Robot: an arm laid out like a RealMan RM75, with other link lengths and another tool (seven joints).
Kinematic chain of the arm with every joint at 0, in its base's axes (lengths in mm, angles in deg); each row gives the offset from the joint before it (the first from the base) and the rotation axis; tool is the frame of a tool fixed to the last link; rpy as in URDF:
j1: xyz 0 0 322.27 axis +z
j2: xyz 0 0 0 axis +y
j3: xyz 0 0 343.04 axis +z
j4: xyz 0 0 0 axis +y
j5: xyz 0 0 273 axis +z
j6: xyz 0 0 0 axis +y
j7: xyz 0 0 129.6 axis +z
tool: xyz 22 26 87 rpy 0 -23.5 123.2
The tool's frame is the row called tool.
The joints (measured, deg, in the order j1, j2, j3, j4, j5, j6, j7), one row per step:
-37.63 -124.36 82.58 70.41 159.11 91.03 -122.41
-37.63 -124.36 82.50 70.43 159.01 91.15 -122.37
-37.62 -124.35 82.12 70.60 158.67 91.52 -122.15
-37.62 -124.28 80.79 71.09 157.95 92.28 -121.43
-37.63 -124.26 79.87 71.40 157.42 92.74 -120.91
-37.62 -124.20 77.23 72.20 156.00 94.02 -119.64
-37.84 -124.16 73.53 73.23 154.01 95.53 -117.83
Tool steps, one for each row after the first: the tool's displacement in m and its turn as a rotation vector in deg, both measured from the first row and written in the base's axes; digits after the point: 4 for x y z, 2 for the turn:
0.0002 -0.0003 0.0002 -0.08 -0.10 0.07
0.0013 -0.0009 0.0014 -0.25 -0.52 0.21
0.0037 -0.0004 0.0061 -0.28 -1.67 0.43
0.0056 0.0000 0.0091 -0.30 -2.53 0.51
0.0101 0.0012 0.0178 -0.19 -4.91 0.95
0.0179 0.0042 0.0298 0.16 -8.35 1.02

